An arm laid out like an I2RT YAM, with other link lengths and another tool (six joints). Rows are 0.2 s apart.
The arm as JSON. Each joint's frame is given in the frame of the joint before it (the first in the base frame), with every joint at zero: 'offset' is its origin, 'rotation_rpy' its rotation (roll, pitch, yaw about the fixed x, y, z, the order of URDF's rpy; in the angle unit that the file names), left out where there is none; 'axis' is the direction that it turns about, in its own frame. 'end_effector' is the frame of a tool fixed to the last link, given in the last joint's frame.
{
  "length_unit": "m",
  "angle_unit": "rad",
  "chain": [
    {
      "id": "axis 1",
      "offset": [
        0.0,
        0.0,
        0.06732
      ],
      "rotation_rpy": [
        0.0,
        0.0,
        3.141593
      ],
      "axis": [
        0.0,
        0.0,
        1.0
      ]
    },
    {
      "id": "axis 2",
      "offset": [
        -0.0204,
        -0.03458,
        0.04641
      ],
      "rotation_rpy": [
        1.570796,
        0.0,
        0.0
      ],
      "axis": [
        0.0,
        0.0,
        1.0
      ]
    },
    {
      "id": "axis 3",
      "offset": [
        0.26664,
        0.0,
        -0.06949
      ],
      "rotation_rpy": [
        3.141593,
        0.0,
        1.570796
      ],
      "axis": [
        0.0,
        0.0,
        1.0
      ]
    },
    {
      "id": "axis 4",
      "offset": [
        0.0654,
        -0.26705,
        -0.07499
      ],
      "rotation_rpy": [
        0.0,
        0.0,
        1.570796
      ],
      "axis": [
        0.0,
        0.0,
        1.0
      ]
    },
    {
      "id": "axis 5",
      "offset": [
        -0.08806,
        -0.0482,
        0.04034
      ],
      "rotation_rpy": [
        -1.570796,
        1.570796,
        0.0
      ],
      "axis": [
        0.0,
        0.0,
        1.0
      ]
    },
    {
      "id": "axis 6",
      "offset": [
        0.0,
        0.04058,
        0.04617
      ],
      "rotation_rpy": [
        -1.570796,
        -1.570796,
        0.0
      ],
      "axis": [
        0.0,
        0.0,
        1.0
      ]
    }
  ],
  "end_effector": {
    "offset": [
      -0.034,
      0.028,
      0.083
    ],
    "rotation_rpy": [
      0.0,
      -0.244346,
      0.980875
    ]
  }
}
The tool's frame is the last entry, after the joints.
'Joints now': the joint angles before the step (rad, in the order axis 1, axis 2, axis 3, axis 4, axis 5, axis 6). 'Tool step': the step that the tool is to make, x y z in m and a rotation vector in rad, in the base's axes. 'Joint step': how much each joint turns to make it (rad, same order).
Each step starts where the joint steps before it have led.
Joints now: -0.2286 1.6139 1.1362 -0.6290 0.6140 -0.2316
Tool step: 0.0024 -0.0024 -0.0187 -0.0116 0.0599 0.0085
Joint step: 0.0000 0.0555 0.0072 0.0058 0.0188 -0.0226
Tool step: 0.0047 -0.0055 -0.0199 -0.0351 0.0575 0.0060
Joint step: 0.0000 0.0670 0.0086 0.0288 0.0410 -0.0304
